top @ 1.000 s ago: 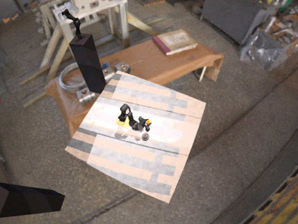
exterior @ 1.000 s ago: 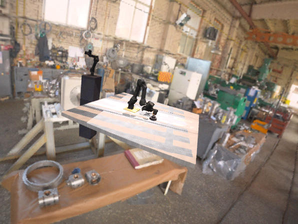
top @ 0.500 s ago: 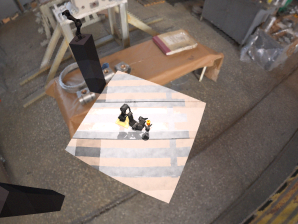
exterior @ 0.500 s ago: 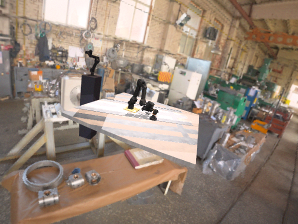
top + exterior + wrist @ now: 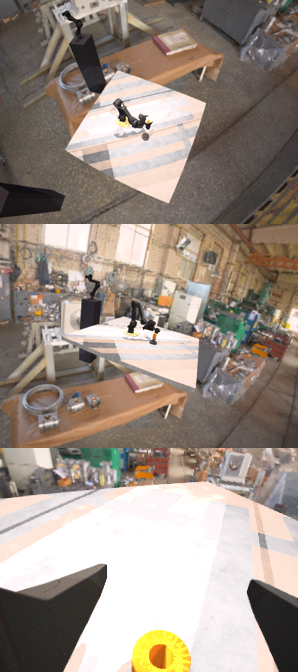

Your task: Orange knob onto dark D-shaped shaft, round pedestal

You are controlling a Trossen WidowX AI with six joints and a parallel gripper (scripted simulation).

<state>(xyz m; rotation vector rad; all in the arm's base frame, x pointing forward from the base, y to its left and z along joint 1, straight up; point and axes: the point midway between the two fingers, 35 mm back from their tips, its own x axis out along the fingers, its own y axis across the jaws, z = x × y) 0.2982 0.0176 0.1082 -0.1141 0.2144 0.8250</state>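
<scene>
My gripper tip is 20 mm past the orange knob, 20 mm to the left of it and 80 mm above it. The rest, counted from my gripper tip: D-shaped shaft (10 mm behind, 180 mm to the right, 80 mm below).
</scene>
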